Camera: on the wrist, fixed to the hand. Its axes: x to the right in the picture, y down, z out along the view.
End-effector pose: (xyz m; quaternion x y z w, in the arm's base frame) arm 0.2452 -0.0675 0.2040 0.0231 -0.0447 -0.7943 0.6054
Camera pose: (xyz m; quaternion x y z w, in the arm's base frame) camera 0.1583 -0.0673 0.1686 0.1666 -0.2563 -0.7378 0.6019
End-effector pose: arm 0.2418 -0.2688 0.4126 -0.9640 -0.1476 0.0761 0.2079
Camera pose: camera 0.2465 -0.1964 0.4721 -0.8808 -0.0968 0.1303 0.4449
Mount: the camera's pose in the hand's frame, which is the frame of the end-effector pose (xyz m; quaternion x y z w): 0.0223 -0.0870 -0.0273 0.2576 -0.0130 0.0299 0.9657
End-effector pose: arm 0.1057 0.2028 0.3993 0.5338 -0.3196 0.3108 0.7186
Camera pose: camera 0.1912 0.2109 0.3613 0.6951 -0.2539 0.3970 0.5430
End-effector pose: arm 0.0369 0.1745 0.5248 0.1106 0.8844 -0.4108 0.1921
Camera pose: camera -0.0208 0.1408 0.5908 0.1774 0.7424 -0.6202 0.1808
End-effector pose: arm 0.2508 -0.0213 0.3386 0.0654 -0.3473 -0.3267 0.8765
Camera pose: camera 0.2349 -0.1058 0.3010 0.2743 -0.4329 -0.2007 0.8349
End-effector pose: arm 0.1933 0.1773 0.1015 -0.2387 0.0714 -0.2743 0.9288
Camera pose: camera 0.1635 0.0901 0.1195 0.0073 -0.0066 -0.2524 0.9676
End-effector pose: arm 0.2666 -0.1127 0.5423 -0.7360 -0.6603 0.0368 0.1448
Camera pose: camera 0.1925 -0.0878 0.5942 -0.6927 -0.6080 0.2195 0.3197
